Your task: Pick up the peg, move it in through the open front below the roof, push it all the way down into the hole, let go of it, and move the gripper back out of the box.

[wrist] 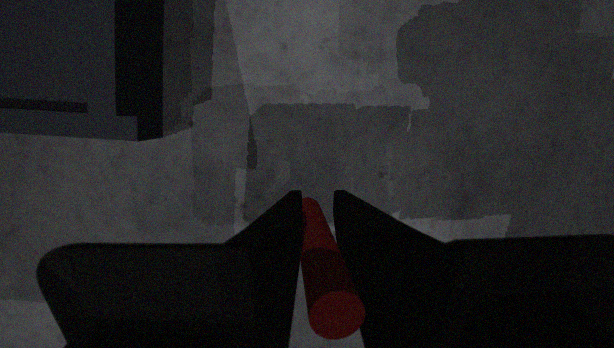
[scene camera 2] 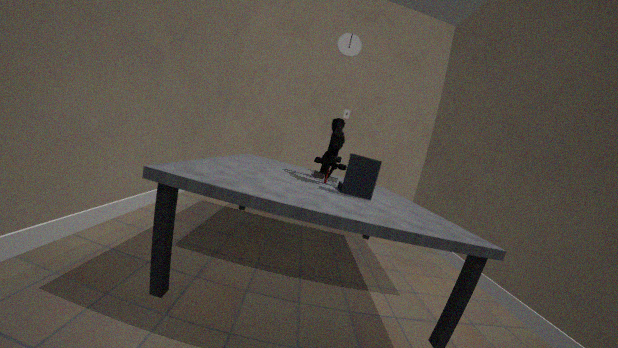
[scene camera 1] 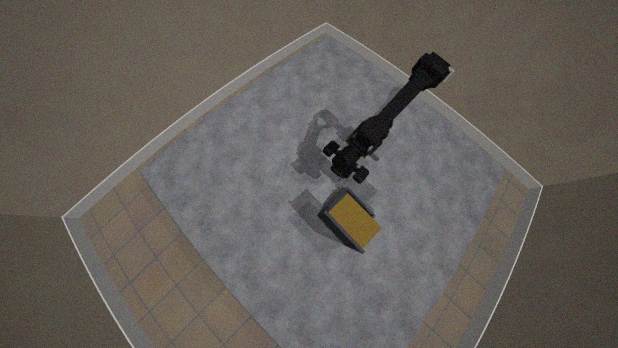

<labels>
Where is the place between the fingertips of my gripper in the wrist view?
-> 317,201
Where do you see a dark box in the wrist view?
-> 50,50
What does my gripper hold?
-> A red peg.
</labels>
